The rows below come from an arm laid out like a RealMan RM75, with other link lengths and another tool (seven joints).
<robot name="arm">
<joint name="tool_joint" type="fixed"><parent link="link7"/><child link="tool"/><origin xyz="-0.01 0.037 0.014" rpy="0 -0.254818 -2.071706"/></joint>
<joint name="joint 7" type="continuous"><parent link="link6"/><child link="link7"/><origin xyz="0 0 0.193" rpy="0 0 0"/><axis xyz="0 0 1"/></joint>
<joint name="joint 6" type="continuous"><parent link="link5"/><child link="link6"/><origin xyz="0 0 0" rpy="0 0 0"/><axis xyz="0 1 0"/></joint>
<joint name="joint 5" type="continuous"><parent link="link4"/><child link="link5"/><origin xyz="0 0 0.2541" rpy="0 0 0"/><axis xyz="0 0 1"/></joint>
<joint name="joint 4" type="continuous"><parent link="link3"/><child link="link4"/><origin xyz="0 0 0" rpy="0 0 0"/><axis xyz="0 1 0"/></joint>
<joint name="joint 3" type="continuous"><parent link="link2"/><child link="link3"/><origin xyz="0 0 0.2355" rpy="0 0 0"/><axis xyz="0 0 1"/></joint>
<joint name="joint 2" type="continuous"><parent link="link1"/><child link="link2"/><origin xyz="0 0 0" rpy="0 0 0"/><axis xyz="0 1 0"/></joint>
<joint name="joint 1" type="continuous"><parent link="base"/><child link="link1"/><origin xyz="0 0 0.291" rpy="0 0 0"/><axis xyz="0 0 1"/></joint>
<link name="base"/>
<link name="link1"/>
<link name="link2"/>
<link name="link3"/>
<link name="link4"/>
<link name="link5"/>
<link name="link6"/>
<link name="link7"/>
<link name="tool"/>
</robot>
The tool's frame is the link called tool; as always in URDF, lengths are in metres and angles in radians. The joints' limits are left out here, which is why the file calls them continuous.
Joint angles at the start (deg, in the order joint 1, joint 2, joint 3, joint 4, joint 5, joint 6, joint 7):
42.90 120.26 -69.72 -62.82 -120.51 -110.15 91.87
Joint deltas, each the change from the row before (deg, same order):
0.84 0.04 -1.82 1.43 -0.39 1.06 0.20
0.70 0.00 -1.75 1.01 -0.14 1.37 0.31
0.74 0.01 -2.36 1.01 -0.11 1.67 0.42
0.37 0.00 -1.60 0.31 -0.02 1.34 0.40
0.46 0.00 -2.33 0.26 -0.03 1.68 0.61
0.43 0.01 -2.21 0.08 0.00 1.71 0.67
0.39 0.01 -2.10 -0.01 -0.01 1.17 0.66
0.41 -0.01 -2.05 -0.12 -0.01 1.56 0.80
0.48 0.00 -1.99 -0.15 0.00 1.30 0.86
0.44 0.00 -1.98 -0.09 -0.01 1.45 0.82
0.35 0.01 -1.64 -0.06 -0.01 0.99 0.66
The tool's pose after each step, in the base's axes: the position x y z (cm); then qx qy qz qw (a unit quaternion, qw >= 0). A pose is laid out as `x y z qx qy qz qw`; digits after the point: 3 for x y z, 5 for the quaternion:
9.617 28.543 -1.041 0.41312 0.86734 -0.20880 0.18290
9.565 28.558 -1.810 0.41193 0.86628 -0.20607 0.19339
9.538 28.500 -2.753 0.40930 0.86533 -0.20200 0.20707
9.472 28.533 -3.367 0.40741 0.86582 -0.19626 0.21413
9.403 28.492 -4.179 0.40367 0.86645 -0.18873 0.22515
9.284 28.483 -4.947 0.39973 0.86770 -0.18017 0.23421
9.210 28.327 -5.579 0.39489 0.86814 -0.17447 0.24485
9.063 28.312 -6.248 0.39085 0.86950 -0.16553 0.25259
8.887 28.227 -6.857 0.38622 0.87051 -0.15797 0.26095
8.752 28.166 -7.496 0.38193 0.87166 -0.14972 0.26820
8.682 28.034 -7.989 0.37799 0.87210 -0.14429 0.27520

